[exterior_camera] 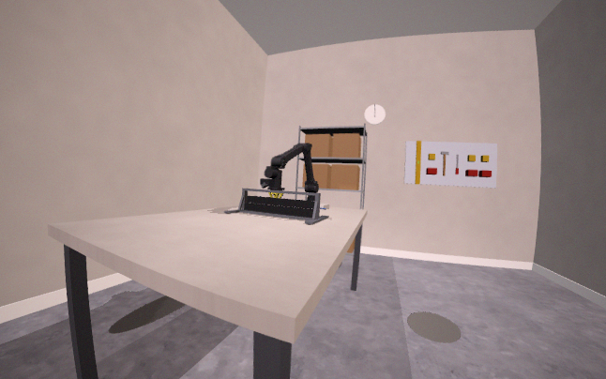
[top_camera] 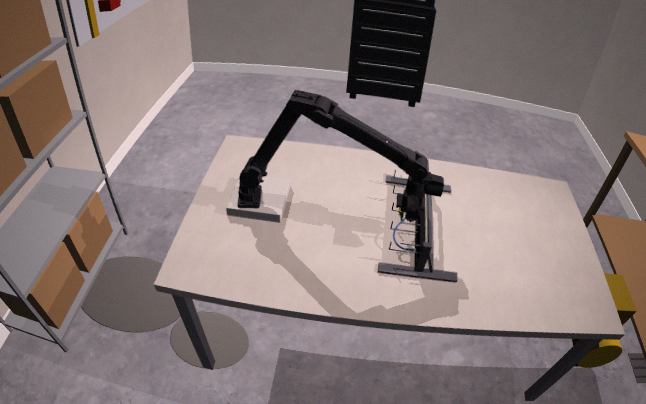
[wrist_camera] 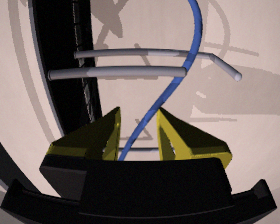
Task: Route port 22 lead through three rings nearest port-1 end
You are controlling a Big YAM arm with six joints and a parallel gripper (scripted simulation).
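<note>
My hand is 70 mm short of the dark rack and 40 mm to the right of it.
</note>
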